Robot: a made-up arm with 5 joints.
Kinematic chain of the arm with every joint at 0, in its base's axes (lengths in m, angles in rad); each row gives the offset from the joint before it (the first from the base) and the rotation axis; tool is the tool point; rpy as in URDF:
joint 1: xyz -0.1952 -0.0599 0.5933 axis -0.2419 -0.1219 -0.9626
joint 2: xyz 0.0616 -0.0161 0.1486 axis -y
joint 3: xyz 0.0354 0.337 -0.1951 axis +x
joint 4: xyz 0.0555 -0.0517 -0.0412 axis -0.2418 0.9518 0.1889
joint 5: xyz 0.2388 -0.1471 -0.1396 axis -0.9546 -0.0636 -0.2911
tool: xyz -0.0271 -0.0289 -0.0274 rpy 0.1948 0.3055 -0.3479
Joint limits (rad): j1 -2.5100..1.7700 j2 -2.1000..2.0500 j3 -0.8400..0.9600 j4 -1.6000..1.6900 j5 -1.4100..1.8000
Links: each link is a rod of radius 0.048 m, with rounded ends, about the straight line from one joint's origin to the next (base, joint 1, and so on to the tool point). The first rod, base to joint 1, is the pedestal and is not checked.
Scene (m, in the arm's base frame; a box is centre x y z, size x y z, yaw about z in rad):
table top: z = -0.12
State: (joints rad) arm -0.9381 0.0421 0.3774 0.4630 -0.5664
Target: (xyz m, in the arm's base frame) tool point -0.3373 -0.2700 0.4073
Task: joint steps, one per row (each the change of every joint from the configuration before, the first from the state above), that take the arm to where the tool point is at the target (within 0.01 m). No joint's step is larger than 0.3 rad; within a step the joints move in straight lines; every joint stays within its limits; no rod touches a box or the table.
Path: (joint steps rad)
1: -0.1119 -0.2546 -0.1342 0.1477 0.0003
2: -0.1118 -0.2546 -0.1341 0.1477 0.0003
3: -0.1119 -0.2546 -0.1342 0.1477 0.0003
4: -0.1118 -0.2546 -0.1342 0.1477 0.0003

